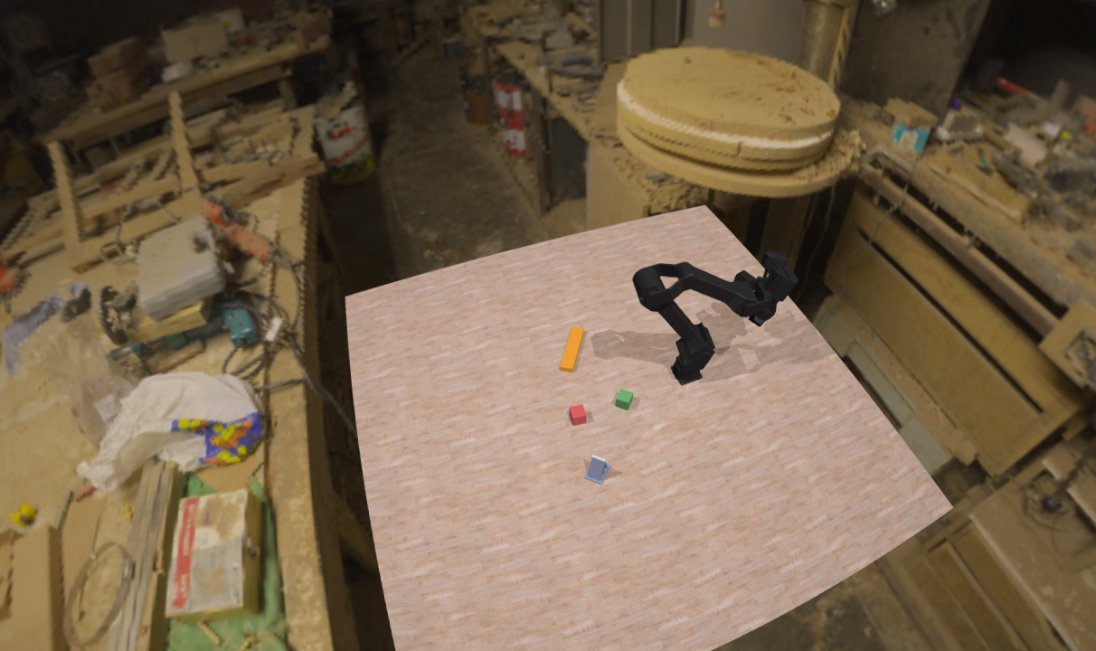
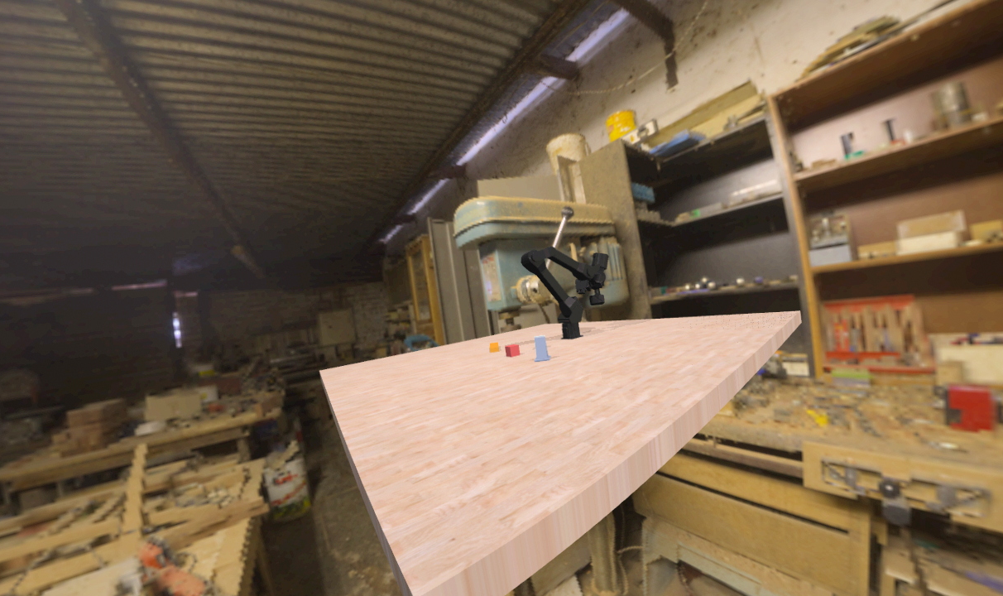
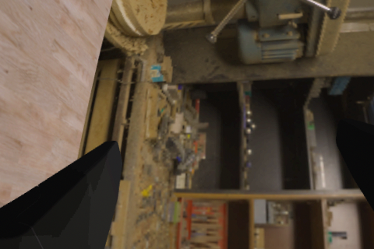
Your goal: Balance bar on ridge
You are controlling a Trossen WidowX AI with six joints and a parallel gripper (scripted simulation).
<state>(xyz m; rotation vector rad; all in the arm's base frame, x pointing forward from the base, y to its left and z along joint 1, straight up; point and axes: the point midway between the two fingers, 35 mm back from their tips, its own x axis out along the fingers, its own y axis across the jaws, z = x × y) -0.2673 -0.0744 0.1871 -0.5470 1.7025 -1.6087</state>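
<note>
The orange bar lies 54 cm ahead of my gripper tip, 17 cm below it and 8 cm to the right of it. Also, from my gripper tip: green cube (48 cm ahead, 16 cm below, 13 cm to the left); then red cube (60 cm ahead, 16 cm below, 13 cm to the left).
</note>
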